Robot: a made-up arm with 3 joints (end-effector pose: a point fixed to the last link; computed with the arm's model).
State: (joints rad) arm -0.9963 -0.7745 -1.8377
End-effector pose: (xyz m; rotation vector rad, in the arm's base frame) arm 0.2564 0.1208 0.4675 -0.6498 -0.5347 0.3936
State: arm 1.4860 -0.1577 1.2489
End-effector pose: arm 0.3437 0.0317 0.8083 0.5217 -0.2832 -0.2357
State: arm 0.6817 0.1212 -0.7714
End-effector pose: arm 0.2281 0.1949 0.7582 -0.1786 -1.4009 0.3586
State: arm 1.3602 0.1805 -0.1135
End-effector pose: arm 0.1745 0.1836 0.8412 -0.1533 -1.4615 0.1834
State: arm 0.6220 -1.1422 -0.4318
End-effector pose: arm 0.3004 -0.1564 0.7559 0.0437 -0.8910 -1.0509
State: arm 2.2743 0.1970 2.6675
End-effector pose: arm 0.2683 0.0963 0.7029 0.5751 0.2931 -0.2157
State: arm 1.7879 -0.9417 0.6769
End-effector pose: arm 0.1874 -0.1751 0.8453 1.1605 -1.0116 -0.4315
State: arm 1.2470 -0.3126 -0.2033
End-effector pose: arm 0.2070 0.0503 0.8809 0.1081 -1.4246 -0.2491
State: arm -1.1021 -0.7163 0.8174
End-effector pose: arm 0.1116 -0.1169 0.2572 -0.2060 1.6995 -1.1296
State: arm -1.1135 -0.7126 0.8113
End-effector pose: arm 0.1093 -0.1161 0.2568 -0.2138 1.7061 -1.1226
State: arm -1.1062 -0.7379 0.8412
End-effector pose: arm 0.1049 -0.1218 0.2602 -0.2056 1.7138 -1.1682
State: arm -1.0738 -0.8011 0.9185
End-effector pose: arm 0.0974 -0.1344 0.2687 -0.1690 1.7205 -1.2826
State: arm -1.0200 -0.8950 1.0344
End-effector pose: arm 0.0868 -0.1486 0.2816 -0.0916 1.7213 -1.4502
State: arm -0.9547 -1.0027 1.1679
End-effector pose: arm 0.0746 -0.1583 0.2955 0.0289 1.7125 -1.6345
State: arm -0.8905 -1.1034 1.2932
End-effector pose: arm 0.0641 -0.1611 0.3066 0.1730 1.6956 -1.7945
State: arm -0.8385 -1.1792 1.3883
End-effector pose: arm 0.0578 -0.1593 0.3132 0.3035 1.6768 -1.9036
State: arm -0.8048 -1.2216 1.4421
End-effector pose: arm 0.0559 -0.1570 0.3160 0.3880 1.6625 -1.9577
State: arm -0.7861 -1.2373 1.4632
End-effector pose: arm 0.0567 -0.1557 0.3164 0.4272 1.6539 -1.9739
